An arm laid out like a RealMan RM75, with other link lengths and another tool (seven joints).
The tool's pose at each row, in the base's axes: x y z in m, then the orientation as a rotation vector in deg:
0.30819, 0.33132, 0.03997, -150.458, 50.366, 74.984
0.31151, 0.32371, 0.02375, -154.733, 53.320, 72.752
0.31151, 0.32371, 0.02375, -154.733, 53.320, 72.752
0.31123, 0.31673, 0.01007, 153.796, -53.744, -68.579
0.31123, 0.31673, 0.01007, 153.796, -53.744, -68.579
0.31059, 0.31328, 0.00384, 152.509, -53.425, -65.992
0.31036, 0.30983, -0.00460, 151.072, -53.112, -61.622
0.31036, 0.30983, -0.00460, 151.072, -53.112, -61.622
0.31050, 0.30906, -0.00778, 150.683, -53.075, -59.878
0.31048, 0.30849, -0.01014, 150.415, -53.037, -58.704
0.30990, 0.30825, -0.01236, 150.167, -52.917, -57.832
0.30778, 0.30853, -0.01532, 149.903, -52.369, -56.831
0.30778, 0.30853, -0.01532, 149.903, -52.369, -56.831
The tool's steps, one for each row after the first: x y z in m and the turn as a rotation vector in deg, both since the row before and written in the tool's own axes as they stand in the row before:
0.01728, 0.00171, 0.00553, -1.911, 3.477, 2.284
0.00000, 0.00000, 0.00000, 0.000, 0.000, 0.000
0.01307, 0.00276, 0.00758, -2.661, 3.327, 2.081
0.00000, 0.00000, 0.00000, 0.000, 0.000, 0.000
0.00567, 0.00136, 0.00415, -1.477, 1.814, 0.964
0.00716, 0.00025, 0.00564, -1.745, 3.069, 1.336
0.00000, 0.00000, 0.00000, 0.000, 0.000, 0.000
0.00239, -0.00057, 0.00216, -0.483, 1.220, 0.477
0.00167, -0.00039, 0.00172, -0.328, 0.827, 0.316
0.00104, -0.00034, 0.00203, -0.323, 0.631, 0.213
0.00022, -0.00030, 0.00363, -0.551, 0.789, 0.029
0.00000, 0.00000, 0.00000, 0.000, 0.000, 0.000

